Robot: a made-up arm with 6 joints.
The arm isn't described. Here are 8 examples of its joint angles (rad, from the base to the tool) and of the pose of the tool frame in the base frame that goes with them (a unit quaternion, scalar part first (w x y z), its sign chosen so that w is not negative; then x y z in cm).
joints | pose
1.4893 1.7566 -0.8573 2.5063 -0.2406 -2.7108 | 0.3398 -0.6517 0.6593 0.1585 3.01 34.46 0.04
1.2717 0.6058 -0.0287 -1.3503 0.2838 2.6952 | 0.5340 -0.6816 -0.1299 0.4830 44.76 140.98 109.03
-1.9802 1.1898 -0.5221 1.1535 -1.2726 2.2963 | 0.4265 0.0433 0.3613 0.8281 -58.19 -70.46 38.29
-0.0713 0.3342 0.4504 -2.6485 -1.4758 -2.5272 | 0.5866 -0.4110 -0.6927 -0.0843 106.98 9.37 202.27
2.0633 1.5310 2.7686 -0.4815 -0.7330 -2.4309 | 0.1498 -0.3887 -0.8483 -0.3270 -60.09 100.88 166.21
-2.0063 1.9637 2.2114 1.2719 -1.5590 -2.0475 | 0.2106 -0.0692 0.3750 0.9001 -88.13 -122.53 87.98
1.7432 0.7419 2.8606 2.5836 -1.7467 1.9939 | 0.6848 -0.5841 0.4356 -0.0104 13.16 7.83 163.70
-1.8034 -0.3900 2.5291 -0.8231 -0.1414 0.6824 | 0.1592 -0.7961 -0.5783 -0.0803 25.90 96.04 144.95
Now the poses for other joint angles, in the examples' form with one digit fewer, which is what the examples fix.
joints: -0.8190 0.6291 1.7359 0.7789 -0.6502 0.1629
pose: 0.683 -0.362 -0.044 -0.633 57.0 -69.1 221.7
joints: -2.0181 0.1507 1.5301 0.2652 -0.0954 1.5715
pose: 0.146 0.638 -0.344 0.673 -13.6 -26.5 242.6
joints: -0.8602 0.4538 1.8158 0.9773 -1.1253 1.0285
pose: 0.444 -0.458 0.351 -0.686 26.6 -55.4 222.4
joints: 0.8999 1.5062 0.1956 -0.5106 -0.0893 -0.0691
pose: 0.732 -0.060 0.657 0.169 83.3 114.3 8.7
